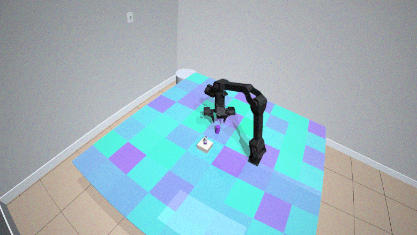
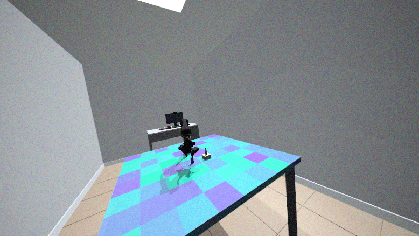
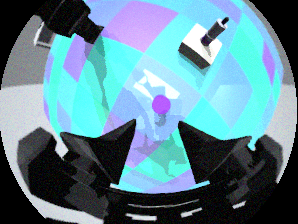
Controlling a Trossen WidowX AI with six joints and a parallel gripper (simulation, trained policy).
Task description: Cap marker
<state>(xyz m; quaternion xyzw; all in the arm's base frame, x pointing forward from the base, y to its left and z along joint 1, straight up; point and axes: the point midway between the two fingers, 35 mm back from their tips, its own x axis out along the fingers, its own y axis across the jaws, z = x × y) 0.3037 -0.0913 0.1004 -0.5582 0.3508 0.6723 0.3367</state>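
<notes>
Right now the purple cap is 10 mm behind my gripper tip, 20 mm to the left of it and 40 mm below it. Also, from my gripper tip: pale holder block 10 mm behind, 170 mm to the left, 50 mm below.
</notes>
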